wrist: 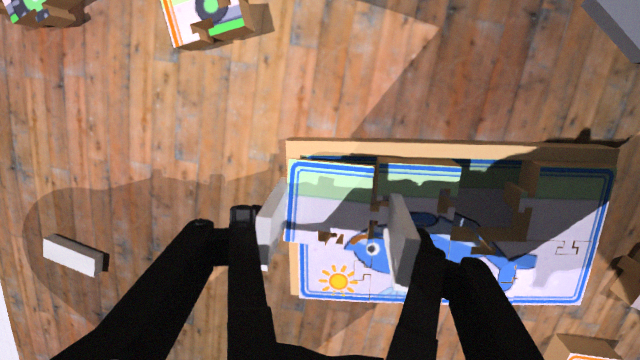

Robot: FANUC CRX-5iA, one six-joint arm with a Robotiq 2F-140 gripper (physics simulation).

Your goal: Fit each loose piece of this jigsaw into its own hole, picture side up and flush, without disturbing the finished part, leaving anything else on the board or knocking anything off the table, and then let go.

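Note:
The jigsaw board lies right of centre in the wrist view, its blue-edged picture showing a blue fish and a yellow sun. My gripper is over its left part, shut on a corner piece with pale green and a blue border. This piece is picture side up at the board's upper left corner, and its left edge sticks out slightly past the picture below. A top-edge piece is just right of it. Further right is a shaded hole. The right finger hides part of the fish, and the held piece's underside is hidden.
Pieces with green and grey parts lie at the upper left. Brown-sided pieces lie at the right edge and lower right. A white block lies left of the gripper. A grey object is at the upper right corner.

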